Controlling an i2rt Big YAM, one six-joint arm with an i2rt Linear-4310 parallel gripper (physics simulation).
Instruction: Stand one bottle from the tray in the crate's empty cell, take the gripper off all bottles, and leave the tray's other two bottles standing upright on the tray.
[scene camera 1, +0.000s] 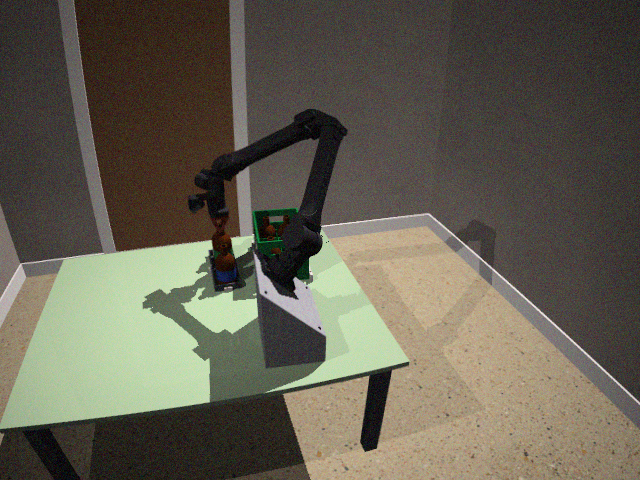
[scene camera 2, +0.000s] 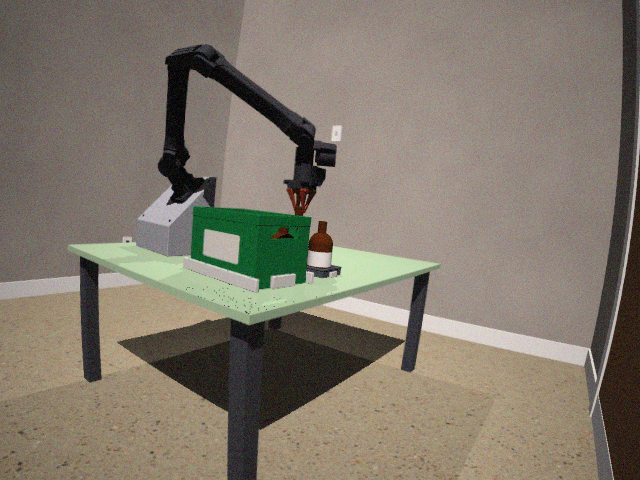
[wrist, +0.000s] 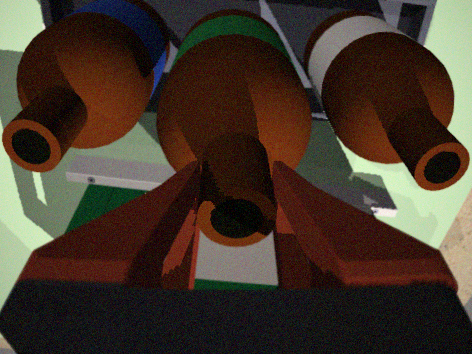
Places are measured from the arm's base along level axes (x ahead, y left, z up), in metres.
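Where they show: gripper, fingertip midpoint: (scene camera 1: 220, 230) (scene camera 2: 299, 212) (wrist: 236, 176); arm's base at its link origin: (scene camera 1: 275, 275) (scene camera 2: 188, 191).
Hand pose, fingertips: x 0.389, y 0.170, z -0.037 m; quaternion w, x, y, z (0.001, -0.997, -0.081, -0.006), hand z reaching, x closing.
Note:
Each offset is from my fingertips to the top centre of the thing. "*": to the spot under its first point. Level surfaces: height alone.
My gripper (scene camera 1: 220, 228) (scene camera 2: 300, 212) (wrist: 236, 176) is shut on the neck of the green-labelled brown bottle {dx +0.000, dy -0.004, dz +0.019 m} (scene camera 1: 221, 241) (wrist: 235, 90), which hangs roughly upright, raised above the tray {dx +0.002, dy +0.000, dz -0.152 m} (scene camera 1: 219, 287) (scene camera 2: 336, 270) (wrist: 428, 25). The blue-labelled bottle {dx -0.085, dy -0.011, dz -0.018 m} (scene camera 1: 225, 261) (wrist: 90, 87) stands on the tray at the left in the wrist view. The white-labelled bottle {dx +0.091, dy +0.006, dz -0.018 m} (scene camera 2: 321, 242) (wrist: 390, 95) stands on it at the right. The green crate {dx +0.026, dy -0.226, dz -0.002 m} (scene camera 1: 255, 227) (scene camera 2: 281, 260) (wrist: 100, 206) holds brown bottles {dx +0.115, dy -0.184, dz -0.015 m} (scene camera 1: 270, 230); its empty cell cannot be made out. The crate hides most of the held bottle in the second scene view.
The crate stands beside the tray on the pale green table {dz -0.177 m} (scene camera 1: 103, 335) (scene camera 2: 382, 264), with pale strips {* dx +0.059, dy -0.330, dz -0.157 m} (scene camera 2: 222, 273) along its foot. The grey arm base (scene camera 1: 292, 325) (scene camera 2: 165, 227) stands near the crate, and the arm's lower joint partly covers the crate in the first scene view.

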